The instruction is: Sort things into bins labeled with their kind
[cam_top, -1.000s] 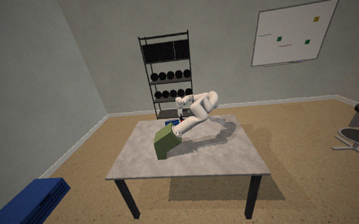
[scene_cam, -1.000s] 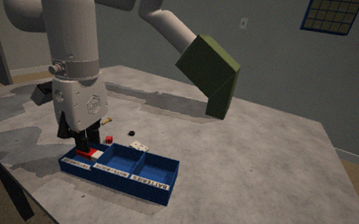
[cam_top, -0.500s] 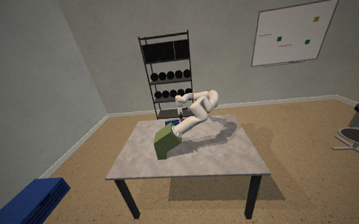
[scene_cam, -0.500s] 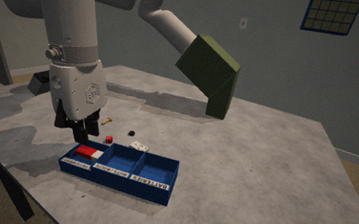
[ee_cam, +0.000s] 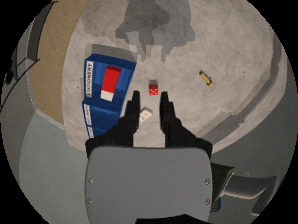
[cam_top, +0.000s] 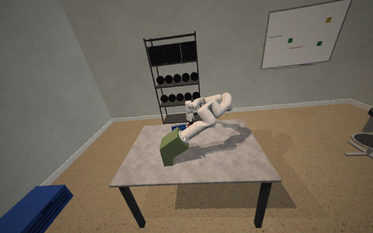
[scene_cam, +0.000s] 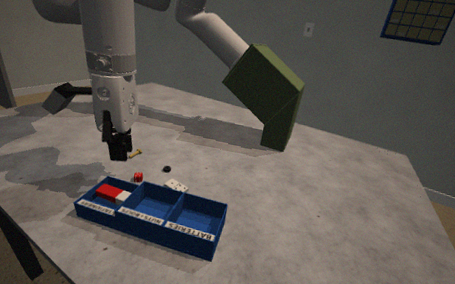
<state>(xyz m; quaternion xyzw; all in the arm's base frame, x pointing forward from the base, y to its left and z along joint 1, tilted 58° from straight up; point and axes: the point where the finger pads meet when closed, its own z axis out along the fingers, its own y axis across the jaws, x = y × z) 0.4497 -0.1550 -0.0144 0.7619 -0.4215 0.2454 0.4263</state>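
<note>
Now: hand 100 mm past the brass bolt, 80 mm above it and 60 mm to the left of it. From my hand the other things lie so: red die 80 mm below, 20 mm to the left, 20 mm behind; then red-and-white eraser 60 mm below, 60 mm ahead, 40 mm to the left; then small silver piece 70 mm below, 60 mm ahead, 40 mm to the left.
</note>
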